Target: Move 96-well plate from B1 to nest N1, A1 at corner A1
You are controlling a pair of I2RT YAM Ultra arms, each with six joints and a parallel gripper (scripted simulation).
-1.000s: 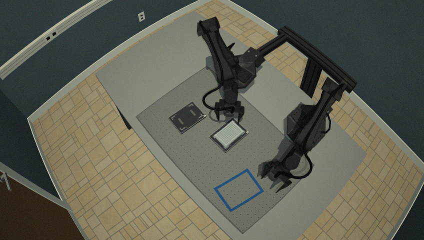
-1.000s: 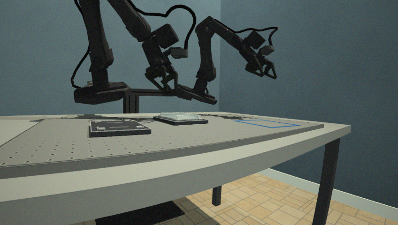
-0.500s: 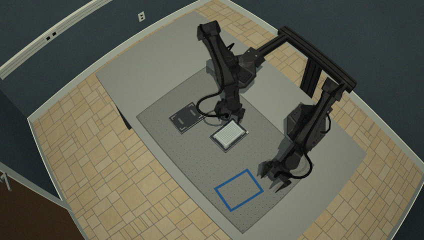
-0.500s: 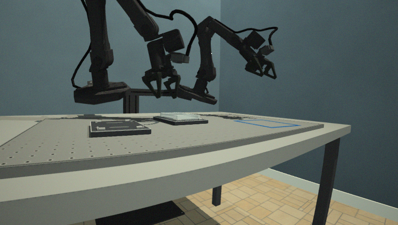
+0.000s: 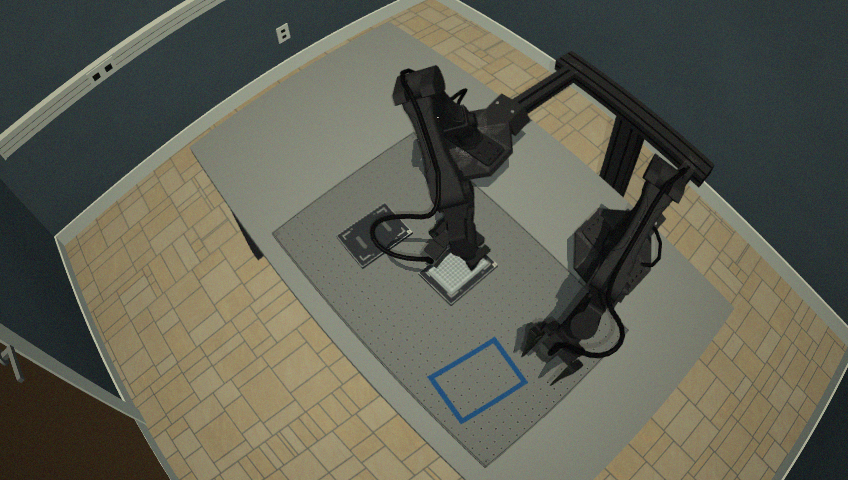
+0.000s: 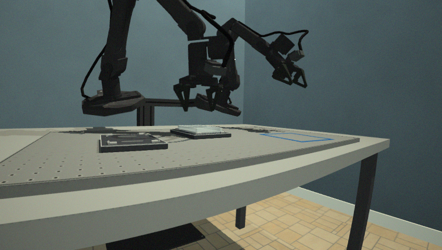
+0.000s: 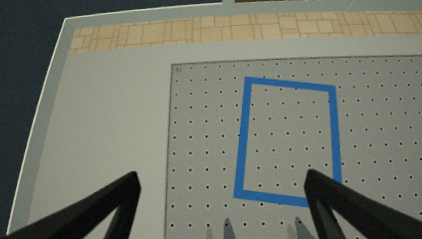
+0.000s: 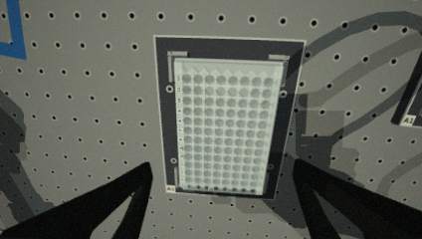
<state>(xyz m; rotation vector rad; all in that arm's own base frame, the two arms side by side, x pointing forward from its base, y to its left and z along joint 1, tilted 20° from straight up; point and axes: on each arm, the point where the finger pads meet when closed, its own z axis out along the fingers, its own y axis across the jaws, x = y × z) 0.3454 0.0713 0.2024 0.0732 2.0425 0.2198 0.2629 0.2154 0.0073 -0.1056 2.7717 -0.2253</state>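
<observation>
Right now the 96-well plate is 6 cm below my right hand. Also, from my right hand: A1 label (7 cm below, 7 cm behind, 6 cm to the left).
</observation>
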